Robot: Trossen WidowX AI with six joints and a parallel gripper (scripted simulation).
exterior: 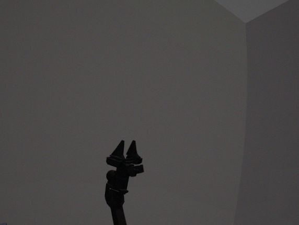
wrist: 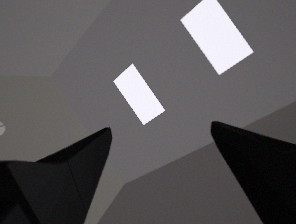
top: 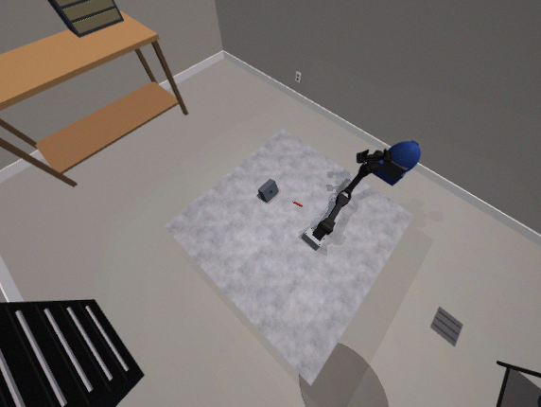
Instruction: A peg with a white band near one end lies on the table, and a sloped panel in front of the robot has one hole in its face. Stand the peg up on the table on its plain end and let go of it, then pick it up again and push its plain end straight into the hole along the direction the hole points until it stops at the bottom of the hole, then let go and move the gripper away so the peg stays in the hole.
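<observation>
Right now my gripper tip is 230 mm short of the red peg, 330 mm to the right of it and 480 mm above it. From my gripper tip the other things lie so: sloped panel 430 mm ahead, 410 mm to the left, 420 mm below.
</observation>
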